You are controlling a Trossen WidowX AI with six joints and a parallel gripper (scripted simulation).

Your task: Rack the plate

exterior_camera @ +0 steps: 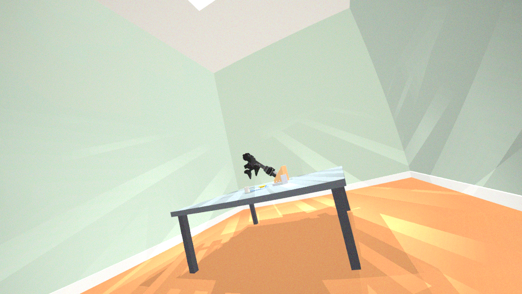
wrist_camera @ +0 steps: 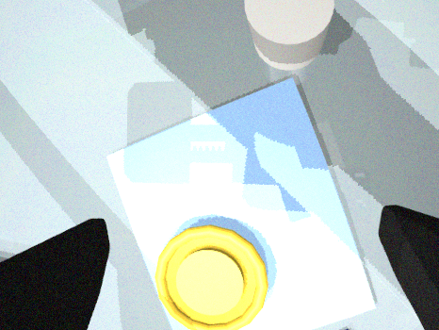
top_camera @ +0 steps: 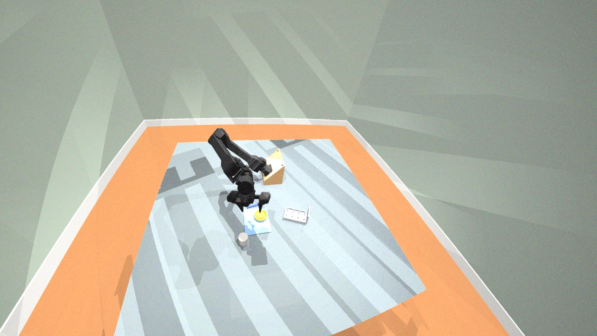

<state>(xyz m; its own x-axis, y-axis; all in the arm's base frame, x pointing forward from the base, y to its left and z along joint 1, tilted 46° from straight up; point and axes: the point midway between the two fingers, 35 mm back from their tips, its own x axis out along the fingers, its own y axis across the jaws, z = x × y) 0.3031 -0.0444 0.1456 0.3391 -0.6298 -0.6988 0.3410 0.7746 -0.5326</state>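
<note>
Right now my gripper tip is 40 mm past the yellow plate, 50 mm to the right of it and 100 mm above it. Round my gripper tip: white cup: 80 mm ahead, 50 mm to the right, 90 mm below; light blue mat: 20 mm behind, 30 mm to the left, 110 mm below; grey dish rack: 10 mm behind, 240 mm to the left, 90 mm below.
</note>
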